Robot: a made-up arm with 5 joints.
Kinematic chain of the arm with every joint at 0, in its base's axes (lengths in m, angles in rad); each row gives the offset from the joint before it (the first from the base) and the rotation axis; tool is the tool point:
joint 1: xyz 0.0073 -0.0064 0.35 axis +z
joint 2: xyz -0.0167 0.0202 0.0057 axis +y
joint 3: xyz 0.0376 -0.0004 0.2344 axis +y
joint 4: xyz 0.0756 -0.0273 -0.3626 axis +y
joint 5: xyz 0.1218 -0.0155 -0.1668 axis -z
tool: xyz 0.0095 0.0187 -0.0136
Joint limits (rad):
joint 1: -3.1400..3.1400
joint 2: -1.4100..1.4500
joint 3: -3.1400..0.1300
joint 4: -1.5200..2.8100
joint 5: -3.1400..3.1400
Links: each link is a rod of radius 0.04 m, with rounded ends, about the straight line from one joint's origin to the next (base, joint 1, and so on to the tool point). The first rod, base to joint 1, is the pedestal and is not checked.
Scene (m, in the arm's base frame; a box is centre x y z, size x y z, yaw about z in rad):
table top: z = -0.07
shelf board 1: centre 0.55 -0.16 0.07 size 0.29 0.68 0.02 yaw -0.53
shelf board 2: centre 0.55 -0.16 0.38 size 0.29 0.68 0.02 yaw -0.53
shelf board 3: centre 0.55 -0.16 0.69 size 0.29 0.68 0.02 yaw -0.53
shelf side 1: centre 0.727 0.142 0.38 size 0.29 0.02 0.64 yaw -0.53
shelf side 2: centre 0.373 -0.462 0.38 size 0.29 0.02 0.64 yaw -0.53
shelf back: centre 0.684 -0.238 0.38 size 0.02 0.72 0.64 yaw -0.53
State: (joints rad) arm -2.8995 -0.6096 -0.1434 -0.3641 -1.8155
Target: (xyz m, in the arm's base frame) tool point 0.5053 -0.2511 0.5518
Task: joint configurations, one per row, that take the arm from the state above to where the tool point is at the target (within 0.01 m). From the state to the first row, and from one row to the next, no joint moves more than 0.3 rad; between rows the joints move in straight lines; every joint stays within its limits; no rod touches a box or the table.
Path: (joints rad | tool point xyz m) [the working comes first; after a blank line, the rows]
Joints at the target: -0.4274 -0.0943 -1.0013 -0.2440 -1.7141
Straight joint move there: touches shelf side 2.

1: -2.6145 -0.6276 -0.1399 -0.4527 -1.8018 | -0.3358 -0.1852 0.3924
2: -2.3295 -0.6457 -0.1365 -0.5413 -1.7880 | -0.2679 -0.2709 0.4159
3: -2.0445 -0.6637 -0.1330 -0.6299 -1.7743 | -0.1788 -0.3310 0.4387
4: -1.7594 -0.6818 -0.1296 -0.7185 -1.7605 | -0.0779 -0.3609 0.4608
5: -1.4744 -0.6998 -0.1261 -0.8071 -1.7468 | 0.0244 -0.3590 0.4817
6: -1.1894 -0.7178 -0.1227 -0.8958 -1.7330 | 0.1181 -0.3274 0.5016
7: -0.9044 -0.7359 -0.1192 -0.9844 -1.7193 | 0.1947 -0.2712 0.5200
8: -0.6194 -0.7539 -0.1157 -1.0730 -1.7056 | 0.2480 -0.1978 0.5367
9: -0.3344 -0.7719 -0.1123 -1.1616 -1.6918 | 0.2750 -0.1162 0.5518
10: -0.3576 -0.6025 -0.3345 -0.9322 -1.6974 | 0.3397 -0.1476 0.5669
11: -0.3809 -0.4331 -0.5568 -0.7028 -1.7029 | 0.4008 -0.1813 0.5716
12: -0.4041 -0.2637 -0.7790 -0.4734 -1.7085 | 0.4565 -0.2161 0.5663
13: -0.4274 -0.0943 -1.0013 -0.2440 -1.7141 | 0.5053 -0.2511 0.5518

